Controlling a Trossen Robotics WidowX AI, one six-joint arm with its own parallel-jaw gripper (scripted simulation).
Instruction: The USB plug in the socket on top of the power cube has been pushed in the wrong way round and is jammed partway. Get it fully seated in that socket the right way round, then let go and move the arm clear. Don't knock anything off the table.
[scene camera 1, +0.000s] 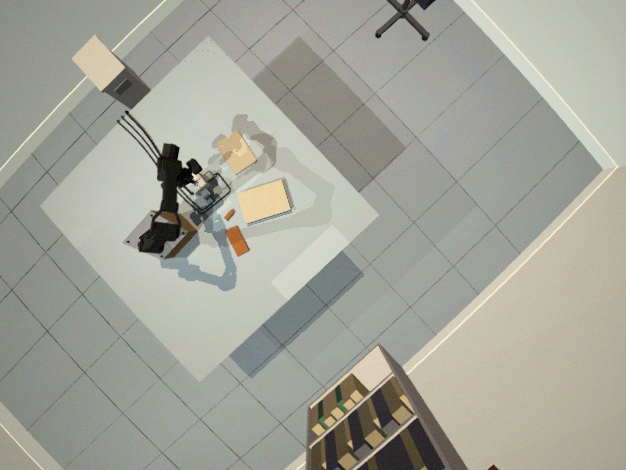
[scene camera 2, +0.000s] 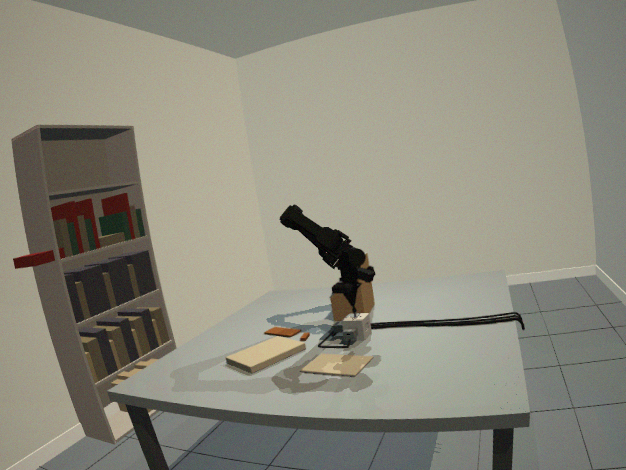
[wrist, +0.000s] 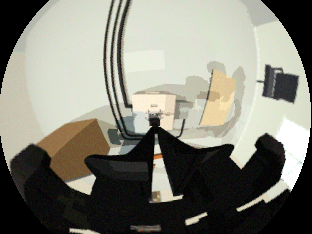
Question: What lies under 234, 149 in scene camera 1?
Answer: A thin tan sheet.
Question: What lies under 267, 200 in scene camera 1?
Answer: A thick tan board.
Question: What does my gripper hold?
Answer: A dark USB plug.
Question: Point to my gripper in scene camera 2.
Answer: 353, 305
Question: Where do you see a thin tan sheet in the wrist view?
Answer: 220, 94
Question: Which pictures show the thin tan sheet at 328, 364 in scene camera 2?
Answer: Scene camera 1, scene camera 2 and the wrist view: all of them.
